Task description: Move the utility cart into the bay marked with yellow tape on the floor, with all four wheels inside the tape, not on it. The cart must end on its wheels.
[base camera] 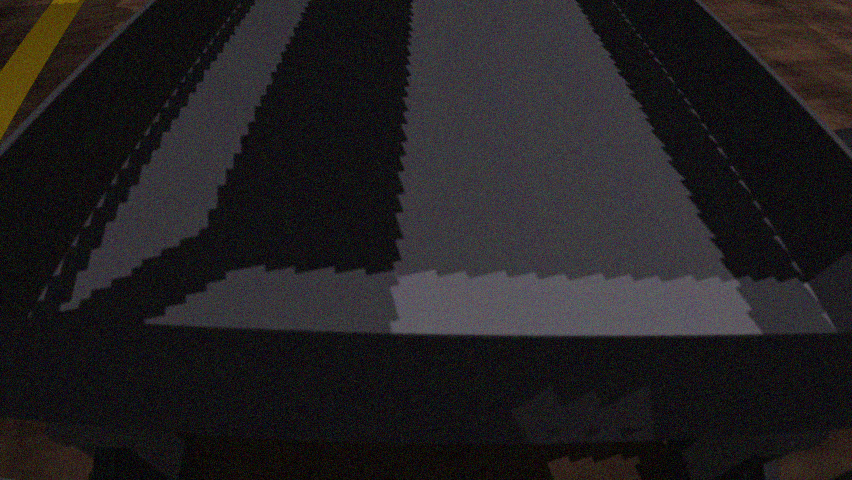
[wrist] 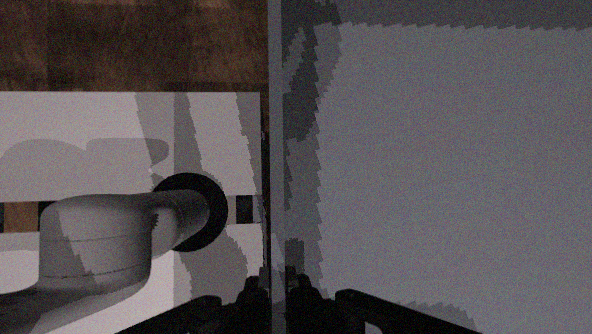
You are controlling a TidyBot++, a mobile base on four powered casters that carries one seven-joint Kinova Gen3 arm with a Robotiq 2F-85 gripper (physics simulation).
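Where they show: gripper, fingertip midpoint: (wrist: 277,283); arm's base, link origin: (wrist: 186,212).
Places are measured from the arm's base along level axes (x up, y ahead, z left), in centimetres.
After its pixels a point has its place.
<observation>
The utility cart (base camera: 506,149) {x -24.7, y 37.3, z -7.5 cm} (wrist: 450,150) {x 39.7, y 30.4, z 7.6 cm} is grey. In the base camera view its broad surface, with raised sides, fills most of the picture and dark shadows lie across it. In the wrist view its tray lies on the right, with a thin upright rim (wrist: 276,150) {x 46.7, y 17.8, z 7.0 cm} along its near side. My gripper (wrist: 277,283) {x 42.6, y 17.7, z -0.2 cm} is shut on that rim at the bottom of the wrist view, one finger on each side. A strip of yellow tape (base camera: 32,59) {x -39.6, y 81.8, z 65.1 cm} lies on the floor at the upper left of the base camera view, outside the cart's left side. The cart's wheels are not clearly visible.
My pale base top (wrist: 75,115) and a part of my arm (wrist: 95,240) {x 32.6, y 1.9, z 0.9 cm} are at the left of the wrist view, close beside the cart's rim with a narrow gap between. Brown floor (base camera: 792,53) {x -39.7, y 94.4, z -76.2 cm} (wrist: 125,45) {x -39.7, y -31.6, z 53.3 cm} shows beyond the base and beside the cart.
</observation>
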